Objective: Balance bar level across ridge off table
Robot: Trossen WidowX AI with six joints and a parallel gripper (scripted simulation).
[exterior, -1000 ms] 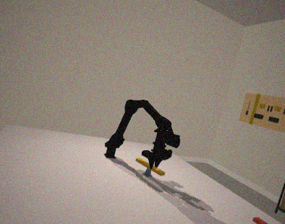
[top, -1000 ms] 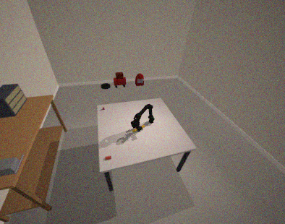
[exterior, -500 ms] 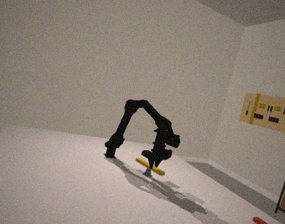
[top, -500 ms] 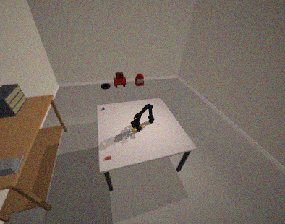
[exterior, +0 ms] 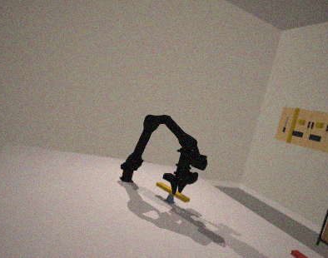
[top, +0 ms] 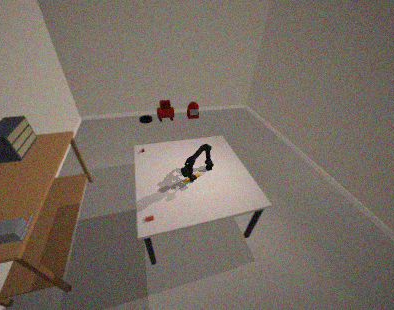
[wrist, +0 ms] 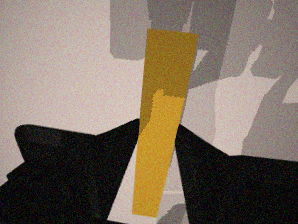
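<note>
My gripper tip is now 3 cm past the yellow bar and 1 cm to the left of it.
</note>
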